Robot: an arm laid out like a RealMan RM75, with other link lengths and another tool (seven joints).
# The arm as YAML. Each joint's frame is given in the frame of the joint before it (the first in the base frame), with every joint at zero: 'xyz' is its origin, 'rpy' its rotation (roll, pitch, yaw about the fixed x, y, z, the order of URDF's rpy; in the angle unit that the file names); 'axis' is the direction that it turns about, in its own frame. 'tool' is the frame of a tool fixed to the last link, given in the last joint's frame.
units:
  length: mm
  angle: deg
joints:
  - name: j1
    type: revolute
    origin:
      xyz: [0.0, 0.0, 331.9]
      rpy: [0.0, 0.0, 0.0]
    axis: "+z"
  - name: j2
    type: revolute
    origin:
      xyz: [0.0, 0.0, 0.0]
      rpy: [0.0, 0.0, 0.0]
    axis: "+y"
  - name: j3
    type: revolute
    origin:
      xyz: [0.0, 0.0, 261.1]
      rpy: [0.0, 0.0, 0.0]
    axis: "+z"
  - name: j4
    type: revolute
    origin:
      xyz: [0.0, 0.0, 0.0]
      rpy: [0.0, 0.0, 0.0]
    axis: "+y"
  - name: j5
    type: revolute
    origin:
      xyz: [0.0, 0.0, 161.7]
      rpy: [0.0, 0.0, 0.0]
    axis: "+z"
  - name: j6
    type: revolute
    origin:
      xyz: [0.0, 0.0, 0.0]
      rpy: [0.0, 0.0, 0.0]
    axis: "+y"
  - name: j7
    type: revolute
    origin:
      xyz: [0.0, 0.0, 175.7]
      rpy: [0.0, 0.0, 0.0]
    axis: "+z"
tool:
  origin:
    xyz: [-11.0, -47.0, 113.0]
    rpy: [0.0, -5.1, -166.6]
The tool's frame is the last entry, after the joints.
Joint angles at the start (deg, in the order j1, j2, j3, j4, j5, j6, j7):
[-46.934, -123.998, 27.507, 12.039, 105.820, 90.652, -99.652]
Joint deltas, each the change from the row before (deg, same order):
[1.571, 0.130, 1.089, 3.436, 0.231, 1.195, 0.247]
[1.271, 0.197, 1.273, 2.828, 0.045, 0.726, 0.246]
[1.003, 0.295, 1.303, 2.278, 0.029, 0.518, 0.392]
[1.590, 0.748, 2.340, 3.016, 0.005, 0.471, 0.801]
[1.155, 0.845, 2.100, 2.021, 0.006, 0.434, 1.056]
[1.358, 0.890, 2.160, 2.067, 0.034, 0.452, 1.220]
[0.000, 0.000, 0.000, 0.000, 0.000, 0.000, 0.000]
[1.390, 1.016, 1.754, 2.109, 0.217, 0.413, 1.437]
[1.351, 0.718, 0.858, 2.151, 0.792, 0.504, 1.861]
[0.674, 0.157, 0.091, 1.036, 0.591, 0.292, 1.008]
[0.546, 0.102, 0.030, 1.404, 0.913, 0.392, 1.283]
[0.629, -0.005, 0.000, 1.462, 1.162, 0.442, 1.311]
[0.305, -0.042, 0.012, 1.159, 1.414, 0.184, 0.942]
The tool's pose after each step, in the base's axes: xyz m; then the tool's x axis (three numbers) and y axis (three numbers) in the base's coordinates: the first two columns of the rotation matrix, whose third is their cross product. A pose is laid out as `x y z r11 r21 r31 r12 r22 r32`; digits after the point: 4 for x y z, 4 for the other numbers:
-0.0560 0.3700 -0.0732 -0.3390 -0.5219 -0.7827 -0.5118 0.8004 -0.3121
-0.0646 0.3709 -0.0687 -0.3744 -0.4929 -0.7854 -0.5030 0.8195 -0.2745
-0.0721 0.3713 -0.0652 -0.4095 -0.4663 -0.7841 -0.4921 0.8366 -0.2406
-0.0858 0.3715 -0.0606 -0.4666 -0.4278 -0.7741 -0.4757 0.8593 -0.1881
-0.0967 0.3705 -0.0571 -0.5167 -0.3940 -0.7602 -0.4538 0.8789 -0.1470
-0.1087 0.3688 -0.0534 -0.5666 -0.3587 -0.7418 -0.4291 0.8970 -0.1061
-0.1087 0.3688 -0.0534 -0.5666 -0.3587 -0.7418 -0.4291 0.8970 -0.1061
-0.1218 0.3682 -0.0482 -0.6156 -0.3186 -0.7208 -0.4018 0.9137 -0.0607
-0.1340 0.3676 -0.0430 -0.6606 -0.2738 -0.6991 -0.3703 0.9288 -0.0139
-0.1394 0.3669 -0.0411 -0.6795 -0.2526 -0.6888 -0.3548 0.9349 0.0072
-0.1442 0.3663 -0.0392 -0.7048 -0.2222 -0.6738 -0.3289 0.9438 0.0329
-0.1497 0.3645 -0.0383 -0.7302 -0.1938 -0.6552 -0.3023 0.9516 0.0555
-0.1551 0.3629 -0.0392 -0.7544 -0.1737 -0.6331 -0.2799 0.9574 0.0708

